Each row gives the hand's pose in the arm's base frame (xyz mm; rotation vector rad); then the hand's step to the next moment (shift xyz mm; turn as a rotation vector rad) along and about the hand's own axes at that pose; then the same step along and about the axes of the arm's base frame.
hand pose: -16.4 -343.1 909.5 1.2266 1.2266 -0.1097
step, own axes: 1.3 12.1 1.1 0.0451 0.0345 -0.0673
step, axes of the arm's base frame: 9.0 4.9 6.6 -0.0025 0.0880 -0.0006
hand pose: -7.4 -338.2 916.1 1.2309 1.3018 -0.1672
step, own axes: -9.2 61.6 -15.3 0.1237 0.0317 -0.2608
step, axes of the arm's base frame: 30.2 32.3 46.5 -0.0984 0.2723 -0.0220
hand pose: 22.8 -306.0 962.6 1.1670 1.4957 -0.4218
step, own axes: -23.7 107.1 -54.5 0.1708 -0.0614 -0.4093
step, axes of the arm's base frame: 56.8 80.3 73.0 -0.2499 0.3681 -0.0504
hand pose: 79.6 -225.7 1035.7 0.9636 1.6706 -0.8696
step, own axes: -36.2 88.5 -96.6 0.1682 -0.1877 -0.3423
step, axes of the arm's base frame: 49.0 116.1 50.9 -0.3365 0.2543 -0.0524
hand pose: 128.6 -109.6 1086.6 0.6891 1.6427 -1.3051
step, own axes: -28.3 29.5 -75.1 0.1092 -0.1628 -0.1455
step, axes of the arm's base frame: 14.6 82.9 14.8 -0.2298 0.0803 -0.0185
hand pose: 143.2 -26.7 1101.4 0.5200 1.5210 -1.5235
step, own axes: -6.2 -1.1 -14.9 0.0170 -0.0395 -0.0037
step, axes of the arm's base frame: -2.0 15.7 3.3 -0.0417 -0.0076 0.0081
